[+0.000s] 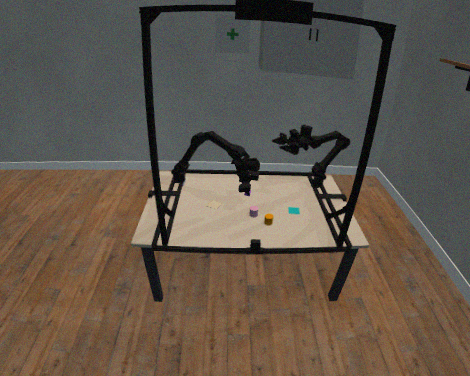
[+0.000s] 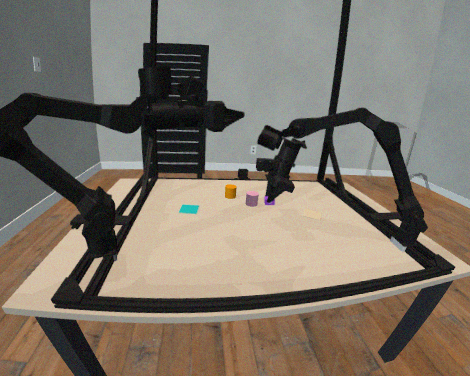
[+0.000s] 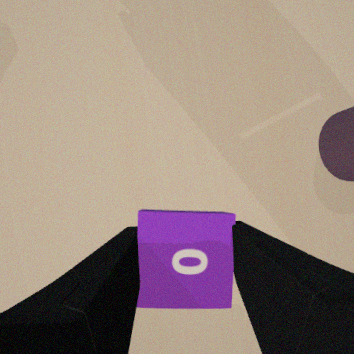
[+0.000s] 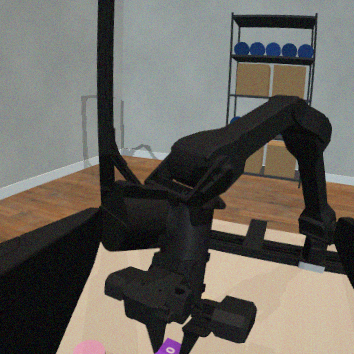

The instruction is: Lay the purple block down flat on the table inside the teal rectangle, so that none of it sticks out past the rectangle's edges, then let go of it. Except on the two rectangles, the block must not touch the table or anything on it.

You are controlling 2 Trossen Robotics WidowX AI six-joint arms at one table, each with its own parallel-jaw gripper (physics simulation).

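Seen in the pictures: left gripper, between the fingertips: (image 1: 248, 192) (image 2: 267, 200) (image 3: 183, 235); right gripper, between the fingertips: (image 1: 275, 144) (image 2: 235, 113) (image 4: 222, 225); left arm's base, origin of its link: (image 1: 179, 180) (image 2: 404, 240) (image 4: 312, 257); right arm's base, origin of its link: (image 1: 317, 185) (image 2: 102, 249).
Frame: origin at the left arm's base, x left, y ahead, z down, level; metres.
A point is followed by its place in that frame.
The purple block (image 1: 247, 193) (image 2: 269, 201) (image 3: 186, 260) {x -0.168, y 0.442, z -0.060 m} (image 4: 169, 348) {x -0.171, y 0.440, z -0.060 m}, marked with a white 0, is clamped between the fingers of my left gripper (image 1: 245, 190) {x -0.168, y 0.449, z -0.051 m} (image 2: 272, 197) {x -0.168, y 0.449, z -0.051 m} (image 3: 183, 235) {x -0.168, y 0.449, z -0.051 m} (image 4: 172, 335). It hangs a little above the table, close to the pink cylinder (image 1: 254, 211) {x -0.302, y 0.486, z -0.021 m} (image 2: 251, 198) {x -0.256, y 0.488, z -0.015 m} (image 4: 88, 348) {x -0.283, y 0.478, z -0.027 m}. The teal rectangle (image 1: 293, 210) {x -0.214, y 0.711, z 0.018 m} (image 2: 189, 209) {x -0.209, y 0.712, z 0.018 m} lies flat on the table, beyond the two cylinders from the block, with nothing on it. My right gripper (image 1: 278, 143) {x -0.081, y 0.578, z -0.325 m} (image 2: 241, 113) {x -0.081, y 0.578, z -0.325 m} is open and empty, held high over the teal rectangle's side of the table.
An orange cylinder (image 1: 268, 218) {x -0.360, y 0.560, z -0.024 m} (image 2: 230, 191) {x -0.318, y 0.565, z -0.013 m} stands beside the pink one, between the block and the teal rectangle. A pale beige rectangle (image 1: 213, 204) {x -0.209, y 0.252, z 0.018 m} (image 2: 312, 214) {x -0.206, y 0.258, z 0.018 m} lies on the table on the left arm's side. Black frame rails (image 2: 233, 302) {x 0.199, y 0.570, z -0.001 m} edge the table.
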